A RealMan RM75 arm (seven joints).
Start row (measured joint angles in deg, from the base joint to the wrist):
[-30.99, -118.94, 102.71, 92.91, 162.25, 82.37, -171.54]
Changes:
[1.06, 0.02, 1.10, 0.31, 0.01, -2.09, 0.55]
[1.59, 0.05, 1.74, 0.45, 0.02, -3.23, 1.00]
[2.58, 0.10, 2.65, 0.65, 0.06, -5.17, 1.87]
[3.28, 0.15, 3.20, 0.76, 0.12, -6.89, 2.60]
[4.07, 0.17, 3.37, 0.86, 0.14, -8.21, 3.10]
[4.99, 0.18, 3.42, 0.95, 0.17, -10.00, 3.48]
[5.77, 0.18, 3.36, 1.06, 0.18, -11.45, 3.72]
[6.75, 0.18, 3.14, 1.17, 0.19, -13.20, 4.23]
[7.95, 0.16, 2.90, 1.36, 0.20, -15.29, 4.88]
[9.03, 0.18, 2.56, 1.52, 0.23, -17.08, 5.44]
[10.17, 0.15, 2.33, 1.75, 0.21, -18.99, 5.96]
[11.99, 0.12, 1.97, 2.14, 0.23, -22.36, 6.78]
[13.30, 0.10, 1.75, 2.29, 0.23, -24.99, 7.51]
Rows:
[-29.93, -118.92, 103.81, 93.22, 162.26, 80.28, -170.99]
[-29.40, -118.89, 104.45, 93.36, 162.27, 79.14, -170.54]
[-28.41, -118.84, 105.36, 93.56, 162.31, 77.20, -169.67]
[-27.71, -118.79, 105.91, 93.67, 162.37, 75.48, -168.94]
[-26.92, -118.77, 106.08, 93.77, 162.39, 74.16, -168.44]
[-26.00, -118.76, 106.13, 93.86, 162.42, 72.37, -168.06]
[-25.22, -118.76, 106.07, 93.97, 162.43, 70.92, -167.82]
[-24.24, -118.76, 105.85, 94.08, 162.44, 69.17, -167.31]
[-23.04, -118.78, 105.61, 94.27, 162.45, 67.08, -166.66]
[-21.96, -118.76, 105.27, 94.43, 162.48, 65.29, -166.10]
[-20.82, -118.79, 105.04, 94.66, 162.46, 63.38, -165.58]
[-19.00, -118.82, 104.68, 95.05, 162.48, 60.01, -164.76]
[-17.69, -118.84, 104.46, 95.20, 162.48, 57.38, -164.03]

